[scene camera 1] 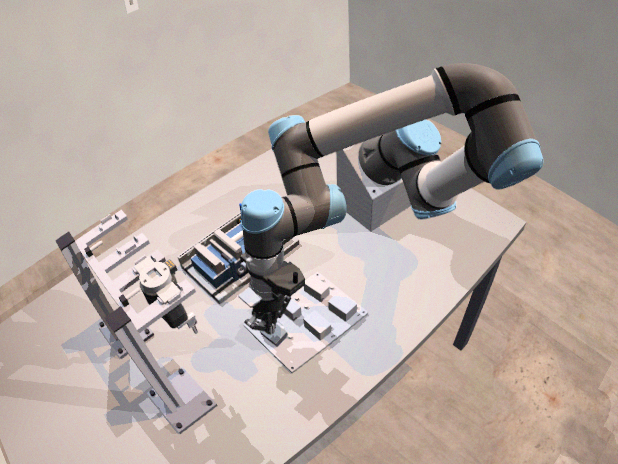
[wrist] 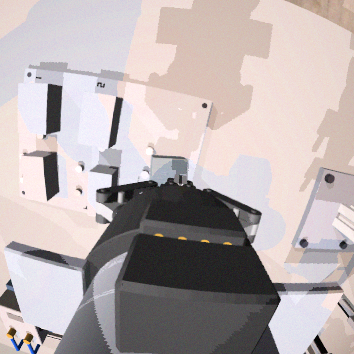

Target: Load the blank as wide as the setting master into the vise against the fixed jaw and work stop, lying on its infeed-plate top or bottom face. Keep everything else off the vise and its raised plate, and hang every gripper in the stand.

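Places are measured from the arm's base along level axes (x right, y ahead, z up), in centimetres.
Pixels of known places: arm's base at its link origin: (scene camera 1: 381, 160).
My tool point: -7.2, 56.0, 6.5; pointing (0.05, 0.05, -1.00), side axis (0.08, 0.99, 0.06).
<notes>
For each thing: its middle in the pictures, then the offset to it from my tool point, as dx, dy, dz. "*": a spot on its surface instead.
- grey-green block at the middle of its body: (wrist: 166, 178) (scene camera 1: 273, 333) +1.4, -0.4, -21.9
- infeed plate at a spot on its surface: (wrist: 195, 137) (scene camera 1: 281, 356) * -3.7, +3.1, -23.8
- vise at the middle of its body: (scene camera 1: 236, 244) +27.9, -15.1, -19.6
- foot at a spot on its surface: (wrist: 317, 225) * +9.0, +25.0, -23.4
My gripper (scene camera 1: 270, 330) (wrist: 180, 181) is the adaptive one. Its fingertips are close together, over a grey-green block (scene camera 1: 274, 336) (wrist: 169, 165) on the infeed plate (scene camera 1: 292, 359) (wrist: 195, 137); the block looks wider than the tips, and whether they touch it is hidden. Four lighter blocks stand on the plate: one (scene camera 1: 317, 288), one (scene camera 1: 342, 307) (wrist: 32, 107), one (scene camera 1: 317, 324) (wrist: 96, 120), and one (scene camera 1: 292, 310) (wrist: 102, 176) partly hidden by the gripper. The vise (scene camera 1: 216, 273) stands behind, its right part hidden by the arm.
The gripper stand (scene camera 1: 145, 352) is at the left, with the other gripper (scene camera 1: 174, 314) hanging in it. A stand foot (wrist: 317, 225) shows at the right of the wrist view. Small pins (wrist: 80, 168) rise from the infeed plate between the blocks. The vise's raised plate is near the stand.
</notes>
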